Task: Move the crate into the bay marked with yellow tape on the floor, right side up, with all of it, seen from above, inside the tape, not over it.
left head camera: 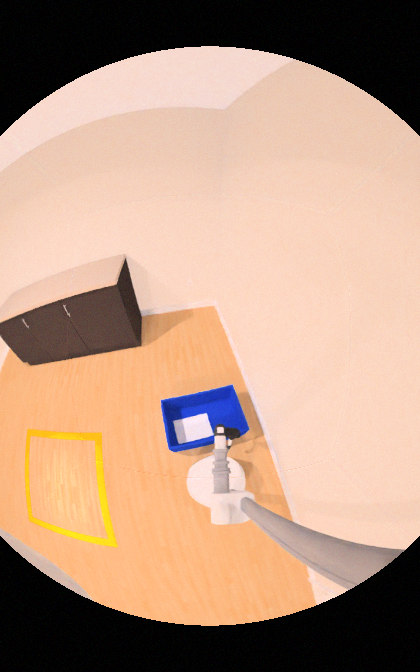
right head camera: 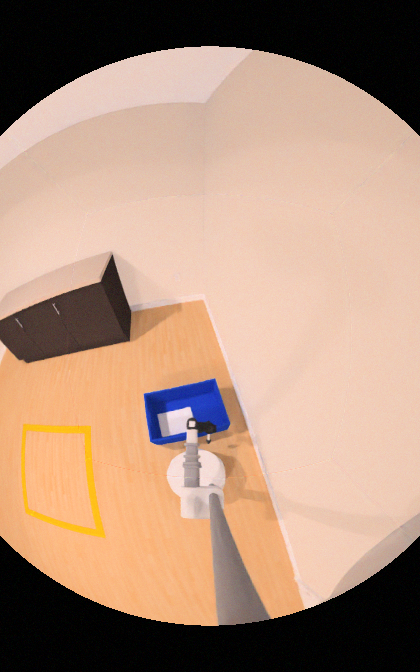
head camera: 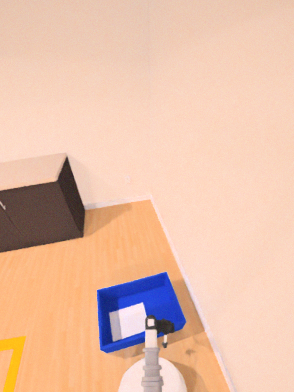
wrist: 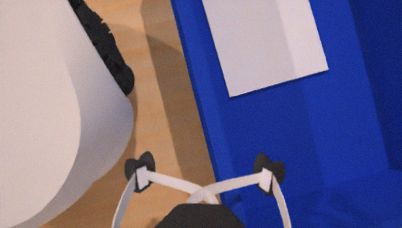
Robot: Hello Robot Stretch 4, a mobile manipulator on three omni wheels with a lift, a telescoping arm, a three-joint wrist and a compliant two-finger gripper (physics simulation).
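Frame: origin at the robot's base, x left, y up, z ahead, level; millimetres.
Where they show: gripper, fingertip midpoint: point(wrist: 204, 165).
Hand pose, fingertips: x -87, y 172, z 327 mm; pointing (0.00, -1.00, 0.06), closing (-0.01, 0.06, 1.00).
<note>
Each offset is from my fingertips to the top centre of the thing.
The blue crate @(dx +179, dy +21, dz +174 mm) point(head camera: 132, 286) point(left head camera: 197, 399) point(right head camera: 180, 393) point(wrist: 270, 130) stands upright on the wood floor near the right wall, with a white rectangular item @(dx +265, dy -172, dz +118 mm) point(head camera: 132, 320) point(left head camera: 196, 426) point(right head camera: 175, 421) point(wrist: 265, 45) lying inside. The yellow tape bay point(head camera: 12, 344) point(left head camera: 103, 485) point(right head camera: 92, 480) is to the left of the crate and apart from it. My gripper point(wrist: 204, 165) is open over the crate's near side wall. In the wrist view one fingertip is over the floor outside and the other over the crate's inside. Their height against the rim is hard to tell.
A dark cabinet point(head camera: 45, 215) point(left head camera: 95, 320) point(right head camera: 85, 317) stands against the back wall at the left. The right wall point(head camera: 235, 225) runs close beside the crate. My white round base point(left head camera: 200, 482) point(right head camera: 180, 472) is close to the crate's near side.
</note>
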